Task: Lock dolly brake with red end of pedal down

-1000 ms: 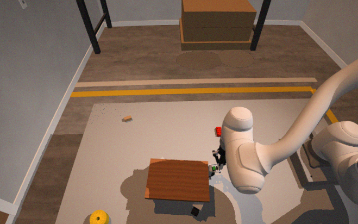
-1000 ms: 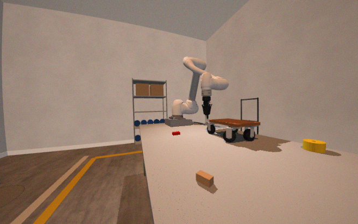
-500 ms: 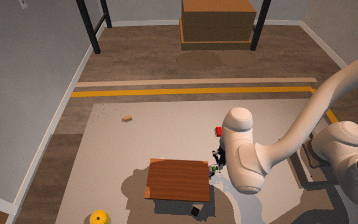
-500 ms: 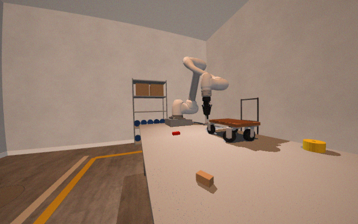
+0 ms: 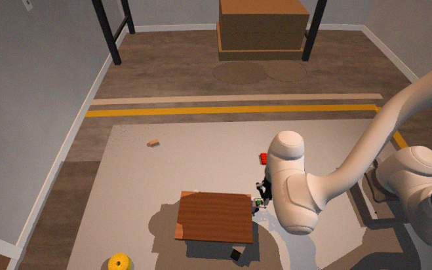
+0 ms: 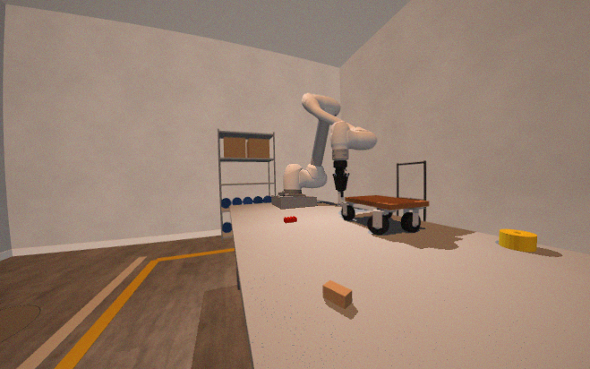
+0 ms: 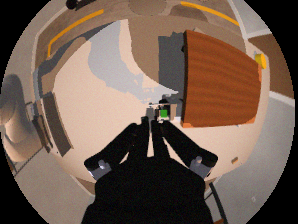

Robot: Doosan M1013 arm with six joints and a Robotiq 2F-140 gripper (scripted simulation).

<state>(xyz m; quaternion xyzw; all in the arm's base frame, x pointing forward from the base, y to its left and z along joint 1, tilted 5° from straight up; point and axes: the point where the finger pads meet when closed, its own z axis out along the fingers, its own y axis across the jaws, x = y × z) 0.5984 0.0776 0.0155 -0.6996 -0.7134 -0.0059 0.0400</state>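
The brake pedal lies 40 mm below my hand and 20 mm ahead of it. The rest, counted from my hand: small tan block: 570 mm ahead, 400 mm to the right, 100 mm below; then red brick: 280 mm to the right, 100 mm below, 50 mm behind; then yellow spool: 610 mm ahead, 240 mm to the left, 90 mm below.
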